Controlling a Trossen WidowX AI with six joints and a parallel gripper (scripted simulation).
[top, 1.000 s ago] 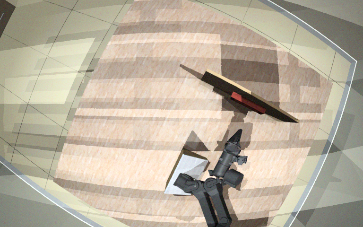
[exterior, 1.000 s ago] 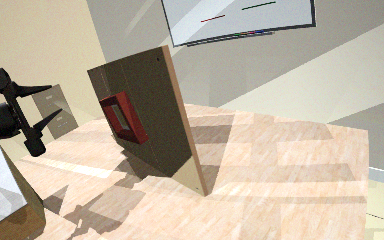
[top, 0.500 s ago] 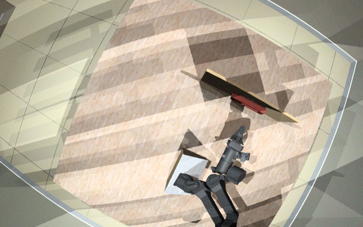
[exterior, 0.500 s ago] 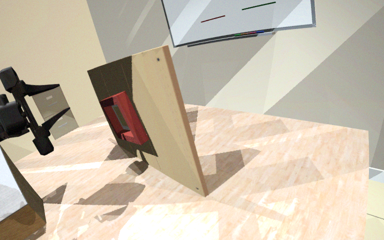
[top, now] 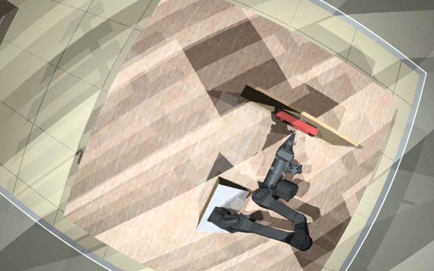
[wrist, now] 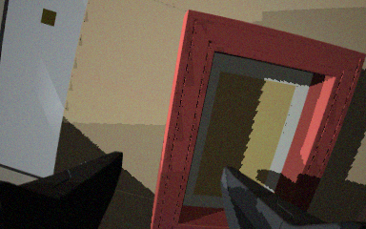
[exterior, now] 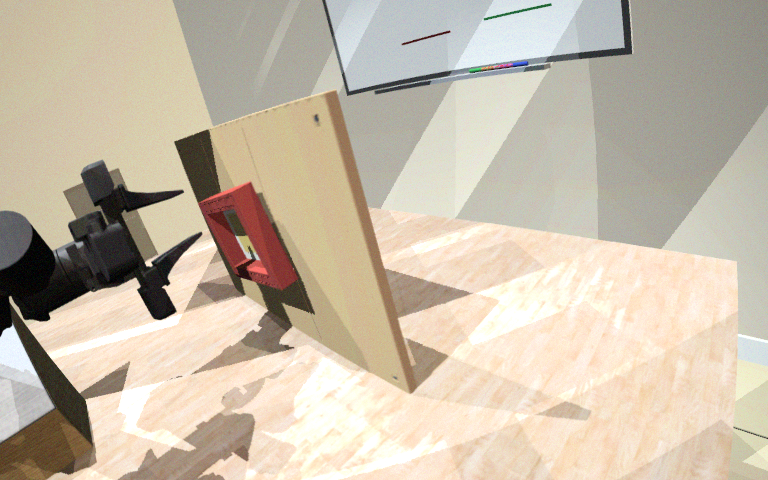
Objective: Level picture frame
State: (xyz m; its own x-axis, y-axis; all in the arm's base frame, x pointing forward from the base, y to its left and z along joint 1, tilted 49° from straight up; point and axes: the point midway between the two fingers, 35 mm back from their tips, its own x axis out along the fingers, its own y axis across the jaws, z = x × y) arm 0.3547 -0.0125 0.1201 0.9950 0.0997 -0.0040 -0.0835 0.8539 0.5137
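Now: the red picture frame 6 cm below my gripper tip and 5 cm ahead of it. From my gripper tip the other things lie so: tan wall board 7 cm below, 6 cm ahead.
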